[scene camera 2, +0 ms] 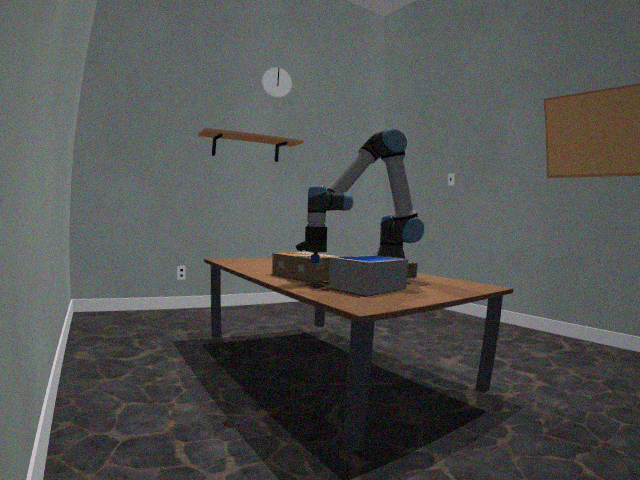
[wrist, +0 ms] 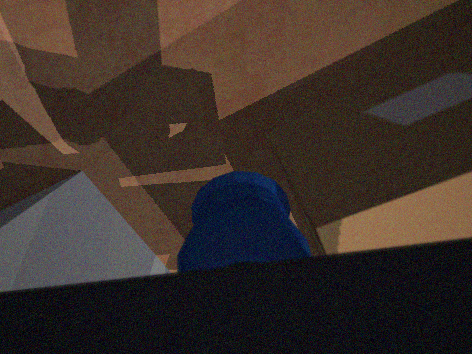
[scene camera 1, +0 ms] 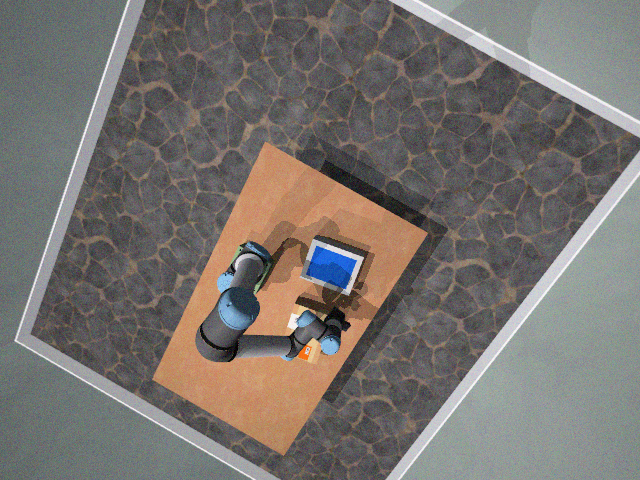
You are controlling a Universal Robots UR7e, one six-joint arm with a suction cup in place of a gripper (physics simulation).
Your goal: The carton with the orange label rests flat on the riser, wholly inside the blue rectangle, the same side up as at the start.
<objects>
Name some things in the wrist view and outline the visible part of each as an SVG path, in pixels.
My suction cup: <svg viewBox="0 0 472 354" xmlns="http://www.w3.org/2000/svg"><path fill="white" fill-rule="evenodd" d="M177 272L226 267L237 262L262 263L312 256L308 240L289 218L291 208L287 194L276 181L257 172L232 171L214 177L199 189L191 206L192 223L194 226L177 255Z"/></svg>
A grey riser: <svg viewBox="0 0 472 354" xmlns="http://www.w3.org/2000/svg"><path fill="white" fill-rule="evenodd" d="M171 272L83 171L0 211L0 292L167 274Z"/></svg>
</objects>
